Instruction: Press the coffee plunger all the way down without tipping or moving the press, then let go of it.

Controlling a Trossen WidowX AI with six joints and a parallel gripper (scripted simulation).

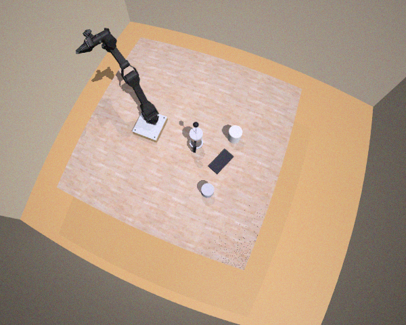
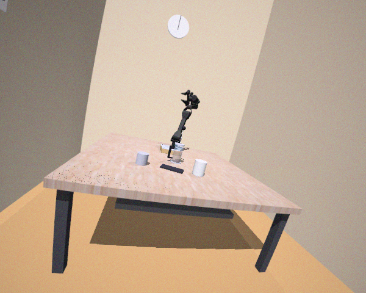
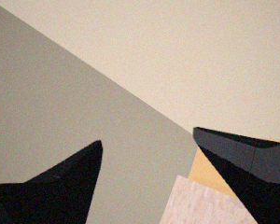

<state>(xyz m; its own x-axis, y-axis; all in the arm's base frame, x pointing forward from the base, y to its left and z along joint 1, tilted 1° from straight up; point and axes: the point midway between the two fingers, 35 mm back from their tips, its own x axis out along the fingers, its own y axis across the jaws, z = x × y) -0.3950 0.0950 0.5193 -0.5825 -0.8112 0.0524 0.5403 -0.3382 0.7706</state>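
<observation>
Now: gripper tip 72 cm short of the coffee press, 44 cm above it and 14 cm to the left of it. Round my gripper tip: flat dark slab (89 cm ahead, 57 cm below, 19 cm to the right).
</observation>
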